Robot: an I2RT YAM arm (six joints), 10 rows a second.
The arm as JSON. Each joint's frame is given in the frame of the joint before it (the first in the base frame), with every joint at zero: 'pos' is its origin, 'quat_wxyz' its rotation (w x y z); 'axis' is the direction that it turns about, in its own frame. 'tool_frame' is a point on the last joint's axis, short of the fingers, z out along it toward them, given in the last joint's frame.
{
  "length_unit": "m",
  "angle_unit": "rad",
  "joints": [
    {
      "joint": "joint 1",
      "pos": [
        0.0,
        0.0,
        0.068
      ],
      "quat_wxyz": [
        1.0,
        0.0,
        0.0,
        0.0
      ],
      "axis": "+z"
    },
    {
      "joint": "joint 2",
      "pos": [
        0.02,
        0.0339,
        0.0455
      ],
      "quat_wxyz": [
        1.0,
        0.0,
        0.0,
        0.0
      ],
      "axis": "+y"
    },
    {
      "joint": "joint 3",
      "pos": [
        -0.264,
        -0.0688,
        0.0
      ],
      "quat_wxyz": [
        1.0,
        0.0,
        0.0,
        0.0
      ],
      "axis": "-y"
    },
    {
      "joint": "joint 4",
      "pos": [
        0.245,
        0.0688,
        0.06
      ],
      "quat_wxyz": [
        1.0,
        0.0,
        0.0,
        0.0
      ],
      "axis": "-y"
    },
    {
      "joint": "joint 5",
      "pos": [
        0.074,
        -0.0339,
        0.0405
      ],
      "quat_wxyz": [
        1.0,
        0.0,
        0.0,
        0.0
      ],
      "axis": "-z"
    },
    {
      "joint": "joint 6",
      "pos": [
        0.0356,
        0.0,
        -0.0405
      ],
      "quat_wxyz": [
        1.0,
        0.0,
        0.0,
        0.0
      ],
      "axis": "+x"
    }
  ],
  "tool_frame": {
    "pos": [
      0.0,
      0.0,
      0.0
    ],
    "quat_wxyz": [
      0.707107,
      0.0,
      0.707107,
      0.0
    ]
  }
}
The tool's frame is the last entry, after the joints.
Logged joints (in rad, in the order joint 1, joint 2, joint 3, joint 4, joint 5, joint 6), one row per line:
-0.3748, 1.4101, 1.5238, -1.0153, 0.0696, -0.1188
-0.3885, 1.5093, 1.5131, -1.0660, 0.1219, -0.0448
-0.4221, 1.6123, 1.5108, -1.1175, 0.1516, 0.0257
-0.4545, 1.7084, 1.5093, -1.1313, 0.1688, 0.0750
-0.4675, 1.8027, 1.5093, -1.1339, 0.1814, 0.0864
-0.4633, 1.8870, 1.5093, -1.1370, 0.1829, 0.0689
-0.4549, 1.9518, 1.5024, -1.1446, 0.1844, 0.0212
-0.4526, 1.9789, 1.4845, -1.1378, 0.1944, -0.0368
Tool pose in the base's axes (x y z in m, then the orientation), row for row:
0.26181, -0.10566, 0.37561, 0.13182, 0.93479, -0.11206, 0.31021
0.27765, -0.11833, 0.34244, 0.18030, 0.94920, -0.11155, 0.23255
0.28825, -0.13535, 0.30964, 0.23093, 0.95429, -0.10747, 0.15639
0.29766, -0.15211, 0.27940, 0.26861, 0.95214, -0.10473, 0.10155
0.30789, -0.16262, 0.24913, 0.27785, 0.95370, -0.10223, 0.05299
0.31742, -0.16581, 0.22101, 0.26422, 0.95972, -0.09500, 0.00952
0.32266, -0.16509, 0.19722, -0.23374, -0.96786, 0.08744, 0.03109
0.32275, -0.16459, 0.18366, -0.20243, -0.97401, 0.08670, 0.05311
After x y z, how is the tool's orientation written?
As a quaternion, x y z w.
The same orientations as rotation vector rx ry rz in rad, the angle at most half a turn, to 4 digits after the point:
0.3481, 2.4688, -0.2960
0.4954, 2.6079, -0.3065
0.6611, 2.7319, -0.3077
0.7933, 2.8121, -0.3093
0.8446, 2.8991, -0.3108
0.8251, 2.9969, -0.2967
-0.7201, -2.9819, 0.2694
-0.6153, -2.9606, 0.2635

